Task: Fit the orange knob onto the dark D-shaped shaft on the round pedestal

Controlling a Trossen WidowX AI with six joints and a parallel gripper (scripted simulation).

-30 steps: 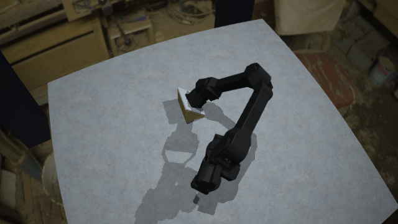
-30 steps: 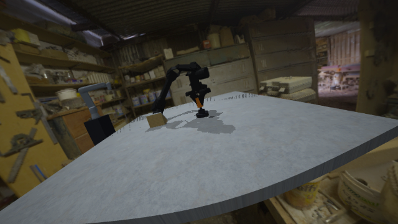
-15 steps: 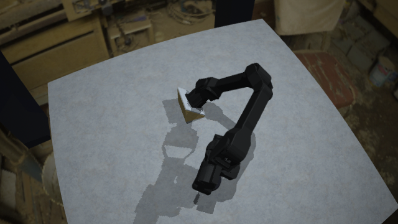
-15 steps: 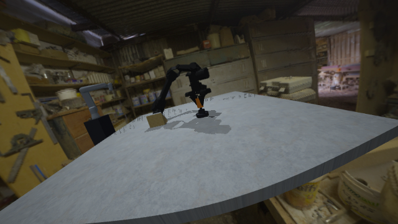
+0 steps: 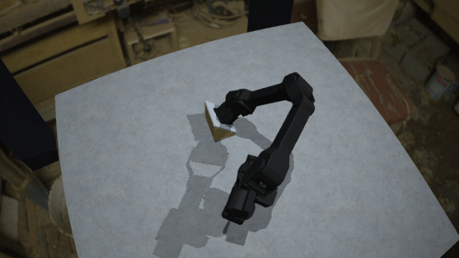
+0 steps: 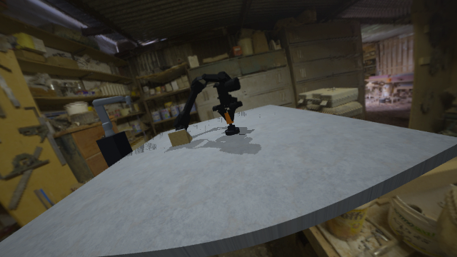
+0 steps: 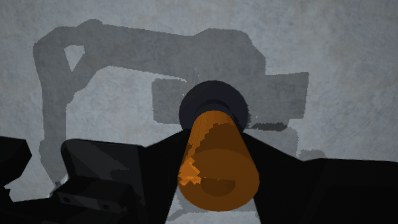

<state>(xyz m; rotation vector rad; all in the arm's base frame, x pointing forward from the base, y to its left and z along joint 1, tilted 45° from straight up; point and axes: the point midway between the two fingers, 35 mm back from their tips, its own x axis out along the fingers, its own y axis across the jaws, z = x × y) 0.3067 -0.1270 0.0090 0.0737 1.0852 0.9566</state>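
Right now the orange knob is 20 mm above my gripper tip. The rest, counted from my gripper tip: dark round pedestal (40 mm below).
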